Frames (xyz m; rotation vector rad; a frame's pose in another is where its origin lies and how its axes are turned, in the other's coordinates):
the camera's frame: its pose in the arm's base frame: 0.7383 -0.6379 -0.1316 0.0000 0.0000 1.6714
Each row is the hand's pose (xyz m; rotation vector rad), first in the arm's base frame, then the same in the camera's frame.
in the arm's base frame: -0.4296 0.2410 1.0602 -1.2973 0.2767 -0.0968
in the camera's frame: 0.9918 1.0737 1.1918 -0.7477 1.2911 -1.4881
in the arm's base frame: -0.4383 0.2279 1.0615 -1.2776 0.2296 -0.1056
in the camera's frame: 0.9796 1.0837 1.1931 -0.7737 1.2416 -1.5085
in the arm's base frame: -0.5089 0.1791 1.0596 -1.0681 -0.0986 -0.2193
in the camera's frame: 0.9381 1.1588 1.1912 -0.9095 0.8366 -1.7043
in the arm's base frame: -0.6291 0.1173 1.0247 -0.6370 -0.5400 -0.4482
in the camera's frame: 0.8887 1.2846 1.1563 -0.9914 0.1322 -2.0018
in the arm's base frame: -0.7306 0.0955 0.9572 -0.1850 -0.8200 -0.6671
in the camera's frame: 0.8772 1.3878 1.0888 -0.9077 -0.5115 -2.2133
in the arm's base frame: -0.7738 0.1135 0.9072 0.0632 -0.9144 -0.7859
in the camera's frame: 0.8995 1.4290 1.0388 -0.8024 -0.8330 -2.3041
